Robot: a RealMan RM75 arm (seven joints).
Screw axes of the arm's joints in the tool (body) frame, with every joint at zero. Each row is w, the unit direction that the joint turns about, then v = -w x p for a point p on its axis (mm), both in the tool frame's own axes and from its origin. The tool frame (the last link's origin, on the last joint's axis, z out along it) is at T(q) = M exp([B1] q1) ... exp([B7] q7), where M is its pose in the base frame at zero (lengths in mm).
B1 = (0, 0, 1, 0, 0, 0)
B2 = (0, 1, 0, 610, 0, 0)
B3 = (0, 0, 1, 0, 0, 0)
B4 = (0, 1, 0, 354, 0, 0)
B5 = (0, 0, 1, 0, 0, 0)
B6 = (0, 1, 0, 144, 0, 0)
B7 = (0, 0, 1, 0, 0, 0)
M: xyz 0 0 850.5 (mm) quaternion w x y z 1 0 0 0
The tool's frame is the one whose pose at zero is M.
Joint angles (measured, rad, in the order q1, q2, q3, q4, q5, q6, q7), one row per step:
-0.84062 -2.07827 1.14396 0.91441 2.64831 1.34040 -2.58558
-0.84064 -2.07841 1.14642 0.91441 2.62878 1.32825 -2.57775
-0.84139 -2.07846 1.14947 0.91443 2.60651 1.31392 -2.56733
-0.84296 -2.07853 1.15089 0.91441 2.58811 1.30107 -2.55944
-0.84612 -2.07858 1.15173 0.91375 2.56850 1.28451 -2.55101
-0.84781 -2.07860 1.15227 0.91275 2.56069 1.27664 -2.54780
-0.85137 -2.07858 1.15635 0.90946 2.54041 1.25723 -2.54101
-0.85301 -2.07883 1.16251 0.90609 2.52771 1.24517 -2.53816
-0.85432 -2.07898 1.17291 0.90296 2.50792 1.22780 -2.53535
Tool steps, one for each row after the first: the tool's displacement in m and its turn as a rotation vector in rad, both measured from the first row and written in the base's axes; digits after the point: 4 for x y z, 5 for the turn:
0.0029 0.0013 -0.0011 0.00511 -0.01687 -0.01291
0.0065 0.0030 -0.0023 0.01100 -0.03546 -0.02978
0.0099 0.0048 -0.0030 0.01788 -0.05174 -0.04366
0.0141 0.0072 -0.0036 0.02808 -0.06958 -0.05998
0.0158 0.0084 -0.0039 0.03287 -0.07662 -0.06666
0.0199 0.0108 -0.0051 0.04309 -0.09343 -0.08185
0.0221 0.0118 -0.0066 0.04682 -0.10216 -0.08987
0.0254 0.0130 -0.0087 0.05284 -0.11562 -0.10095

